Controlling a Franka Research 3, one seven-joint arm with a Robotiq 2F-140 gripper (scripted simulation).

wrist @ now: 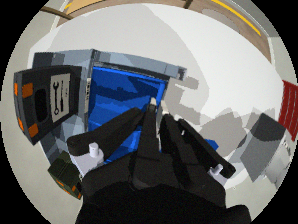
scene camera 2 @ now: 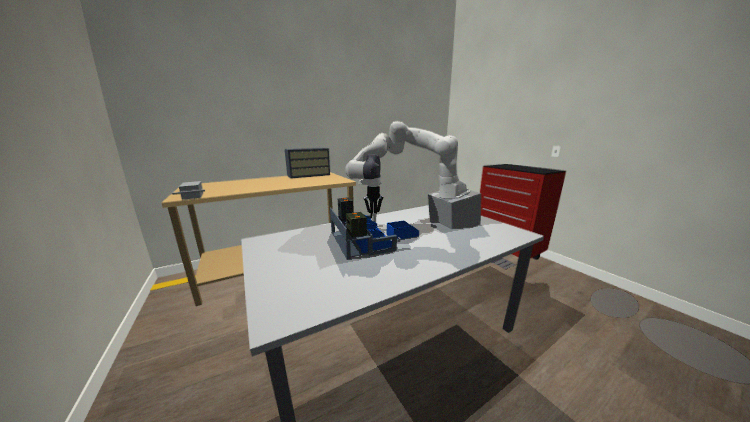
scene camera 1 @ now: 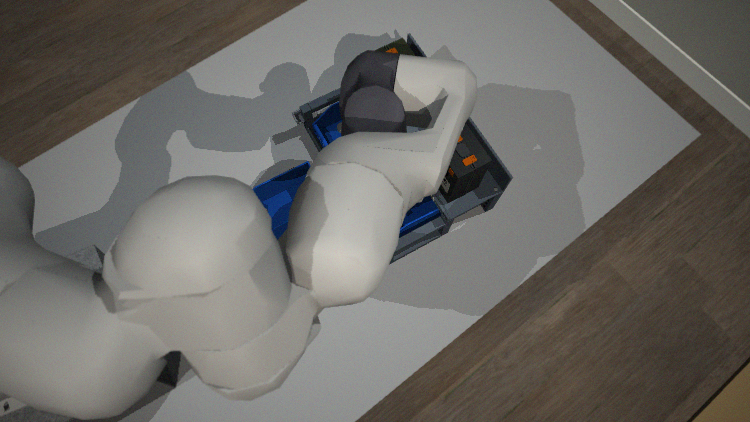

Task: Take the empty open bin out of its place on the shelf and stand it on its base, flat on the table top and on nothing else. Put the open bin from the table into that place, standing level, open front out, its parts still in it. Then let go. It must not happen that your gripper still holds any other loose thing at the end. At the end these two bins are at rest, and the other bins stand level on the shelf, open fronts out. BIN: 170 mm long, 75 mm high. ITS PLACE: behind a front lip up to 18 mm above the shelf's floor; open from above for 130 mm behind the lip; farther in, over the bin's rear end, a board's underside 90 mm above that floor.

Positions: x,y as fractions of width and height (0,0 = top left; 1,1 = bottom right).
Labels:
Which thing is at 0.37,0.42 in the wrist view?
A blue bin.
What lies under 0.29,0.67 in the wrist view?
My gripper.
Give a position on a blue bin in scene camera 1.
0.56,0.50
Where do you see a blue bin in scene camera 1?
At 0.37,0.46

